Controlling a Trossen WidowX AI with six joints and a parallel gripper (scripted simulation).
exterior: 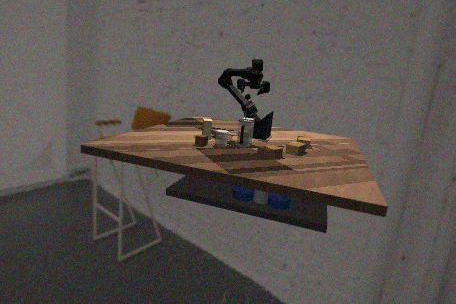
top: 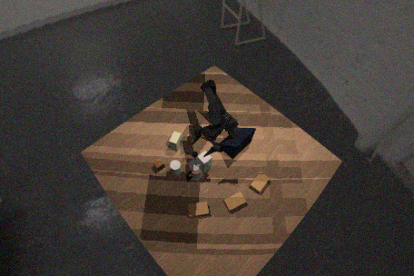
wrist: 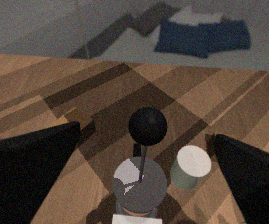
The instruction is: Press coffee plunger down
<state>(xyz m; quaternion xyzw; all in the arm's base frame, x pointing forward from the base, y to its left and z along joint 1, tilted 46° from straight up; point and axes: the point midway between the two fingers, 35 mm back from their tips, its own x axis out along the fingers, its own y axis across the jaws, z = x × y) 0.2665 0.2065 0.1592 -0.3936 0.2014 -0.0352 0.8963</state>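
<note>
The coffee press lies 16 cm below my gripper tip and 4 cm ahead of it. From my gripper tip the other things lie so: brown block 27 cm below, 18 cm to the right, 17 cm ahead.
</note>
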